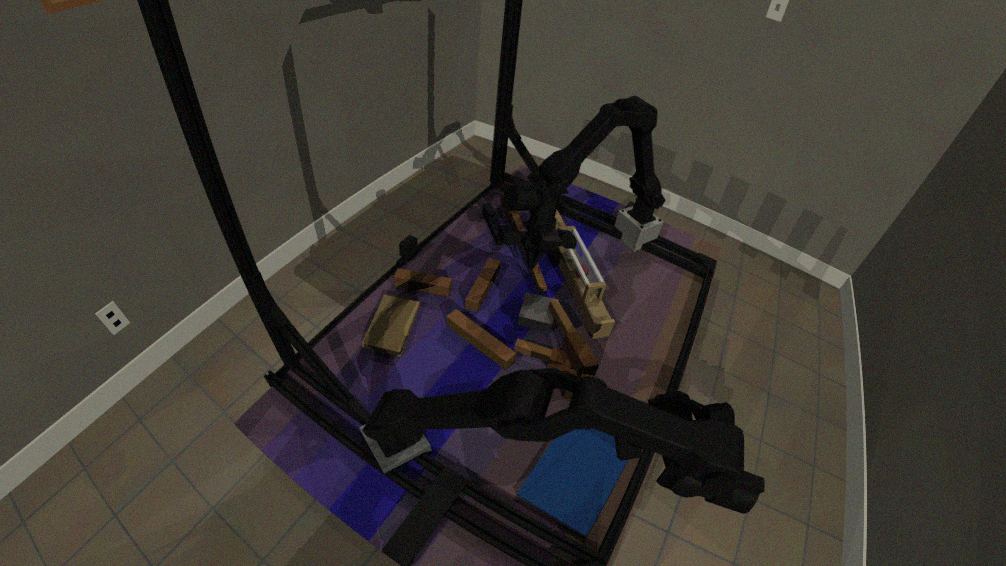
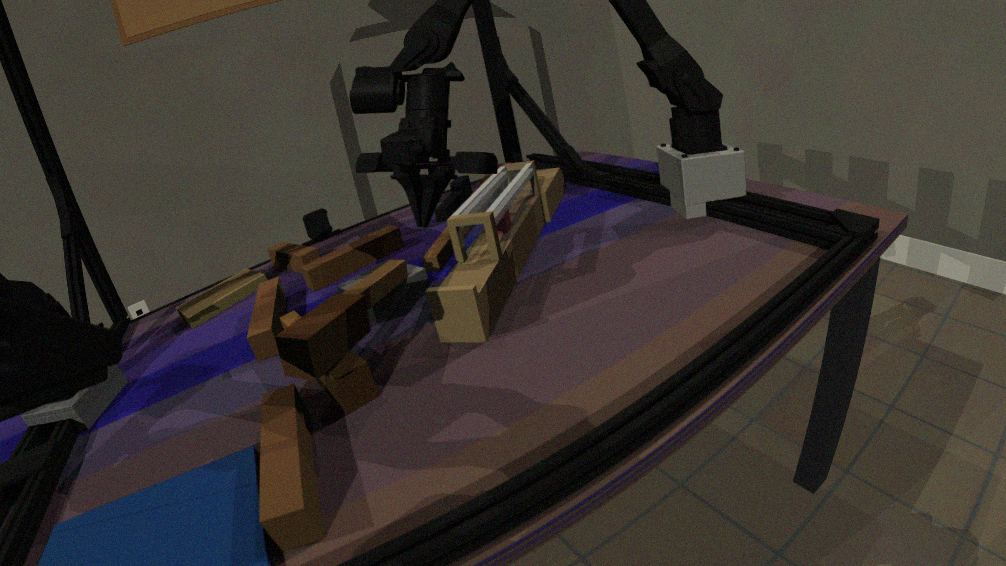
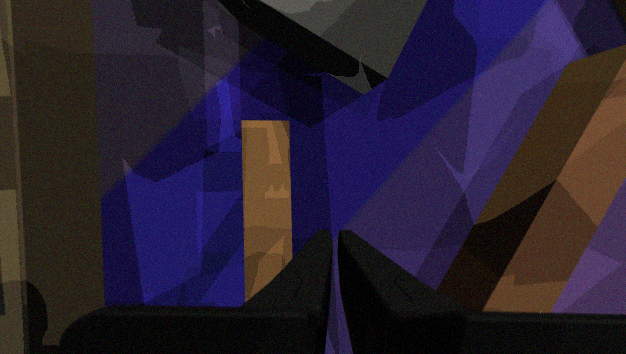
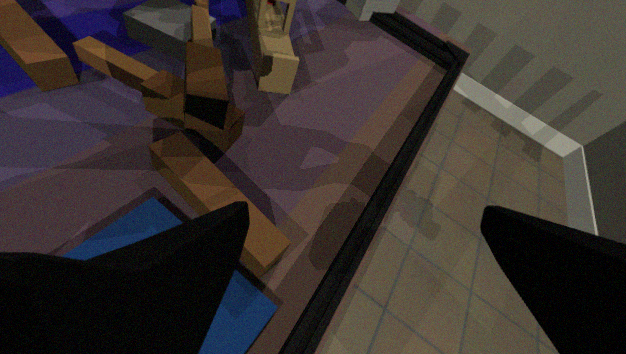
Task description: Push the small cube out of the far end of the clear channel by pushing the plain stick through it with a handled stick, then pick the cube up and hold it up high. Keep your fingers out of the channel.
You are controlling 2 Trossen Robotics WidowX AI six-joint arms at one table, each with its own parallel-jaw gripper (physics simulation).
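The small red cube (image 1: 583,269) (image 2: 503,222) shows dimly inside the clear channel with white rails (image 1: 588,254) (image 2: 514,190). A wooden end block (image 1: 601,328) (image 2: 460,306) (image 4: 280,75) stands at its near end. A long thin wooden stick (image 1: 538,276) (image 2: 437,249) (image 3: 266,200) lies on the table beside the channel; the left gripper hides part of it. My left gripper (image 1: 532,262) (image 2: 422,221) (image 3: 333,241) is shut, with no object visible between the tips, low beside that stick. My right gripper (image 4: 362,214) is open, past the table edge. I cannot tell where the other stick is.
Several wooden blocks (image 1: 480,339) (image 2: 290,468) (image 4: 220,195) lie around, some stacked. A grey block (image 1: 536,310) (image 4: 162,22) is near the channel. A black block (image 1: 492,223) lies beyond the left gripper. A tan slab (image 1: 391,323) and a blue mat (image 1: 573,478) (image 2: 161,513) are on the table.
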